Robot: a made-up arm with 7 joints.
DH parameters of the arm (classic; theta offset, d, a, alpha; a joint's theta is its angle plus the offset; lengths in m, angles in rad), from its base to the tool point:
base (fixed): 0 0 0 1.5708
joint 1: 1.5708 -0.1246 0 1.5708
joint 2: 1.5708 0 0 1.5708
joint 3: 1.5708 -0.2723 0 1.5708
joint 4: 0 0 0 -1.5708
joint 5: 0 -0.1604 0 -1.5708
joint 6: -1.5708 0 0 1.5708
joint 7: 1.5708 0 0 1.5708
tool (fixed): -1.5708 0 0 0
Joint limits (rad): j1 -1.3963..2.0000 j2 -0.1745..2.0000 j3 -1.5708..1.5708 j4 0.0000..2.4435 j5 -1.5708..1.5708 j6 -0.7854..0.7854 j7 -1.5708..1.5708
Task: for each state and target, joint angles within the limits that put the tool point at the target. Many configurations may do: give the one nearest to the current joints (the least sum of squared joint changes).
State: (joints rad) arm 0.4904 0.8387 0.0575 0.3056 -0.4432 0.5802 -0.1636
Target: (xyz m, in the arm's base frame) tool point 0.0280 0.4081 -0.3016
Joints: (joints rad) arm -0.2093 0.7639 0.0520 0.5970 -0.4432 0.5802 -0.1636
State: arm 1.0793 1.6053 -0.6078 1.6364 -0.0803 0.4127 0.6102
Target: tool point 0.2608 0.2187 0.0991
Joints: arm 1.4944 0.7575 -0.7247 1.7223 -0.0803 0.4127 0.6102
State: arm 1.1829 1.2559 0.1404 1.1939 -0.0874 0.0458 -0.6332
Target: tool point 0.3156 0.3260 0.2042
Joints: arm 1.9974 0.4917 0.0358 0.3523 -0.0874 0.0458 -0.6332
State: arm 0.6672 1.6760 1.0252 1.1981 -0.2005 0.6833 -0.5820
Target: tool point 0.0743 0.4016 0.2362
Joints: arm 0.1071 1.9599 0.8135 1.1187 -0.2005 0.6833 -0.5820
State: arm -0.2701 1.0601 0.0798 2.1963 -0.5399 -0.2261 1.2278
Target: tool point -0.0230 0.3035 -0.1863
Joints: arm -1.0352 0.9542 0.0655 1.9537 -0.5399 -0.2261 1.2278
